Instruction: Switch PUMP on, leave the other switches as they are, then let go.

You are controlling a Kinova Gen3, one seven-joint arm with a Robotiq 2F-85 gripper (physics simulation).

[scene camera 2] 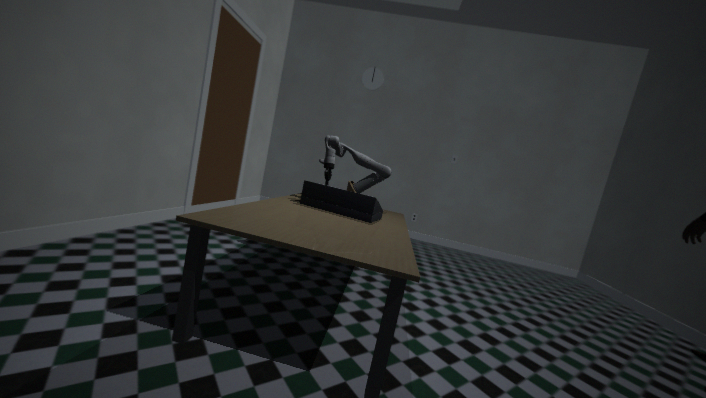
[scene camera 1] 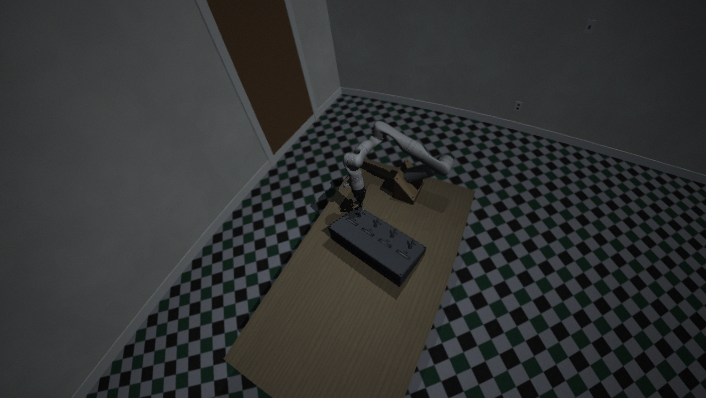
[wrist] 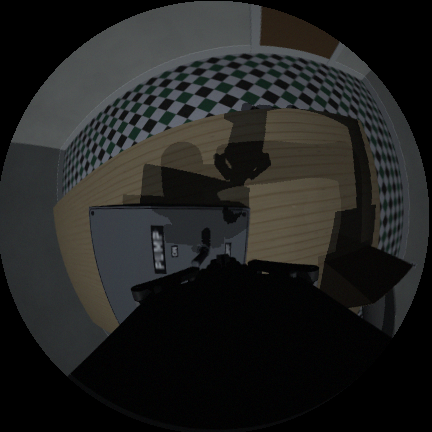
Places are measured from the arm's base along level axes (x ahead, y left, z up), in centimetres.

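Where they show: gripper, fingertip midpoint: (scene camera 2: 326, 185) (scene camera 1: 361, 206) (wrist: 222, 261); arm's base at its link origin: (scene camera 2: 355, 189) (scene camera 1: 408, 176) (wrist: 375, 290).
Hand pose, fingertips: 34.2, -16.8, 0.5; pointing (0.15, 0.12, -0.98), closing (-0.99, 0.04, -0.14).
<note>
Things, the pixels of their top centre, and the offset from my fingertips, as dx, dy, dz. "spot": a spot on its surface instead. Level surfaces: height alone.
- PUMP label at its top centre: (wrist: 156, 251) +10.3, -1.2, -2.3
- small label at a spot on its surface: (wrist: 228, 248) spot: -0.2, +0.7, -6.6
- PUMP lever at its top centre: (wrist: 195, 264) +3.5, +0.1, -0.2
- wooden table at its surface level: dz -13.7
The dark grey switch box (scene camera 1: 370, 247) (scene camera 2: 339, 198) (wrist: 120, 240) stands on the table. In the wrist view the PUMP label (wrist: 158, 249) and its ON label (wrist: 174, 251) show; a small label (wrist: 228, 248) on the other side is too dim to read. The PUMP lever (wrist: 200, 256) stands between these small labels and seems to lean toward ON, its tip close to my gripper's left finger linkage. My gripper (scene camera 1: 360, 205) (scene camera 2: 327, 183) (wrist: 222, 261) is shut and empty, low over the box's PUMP end. Contact with the lever cannot be made out. Other levers (scene camera 1: 376, 223) (scene camera 1: 393, 233) (scene camera 1: 411, 243) stand along the box.
A brown wooden mount (scene camera 1: 406, 187) (wrist: 367, 275) stands behind the box near the arm's base. The wooden table (scene camera 1: 320, 320) (scene camera 2: 280, 225) has its side edge close to the PUMP end. A person's hand (scene camera 2: 694, 232) shows at the right border of scene camera 2, away from the table.
</note>
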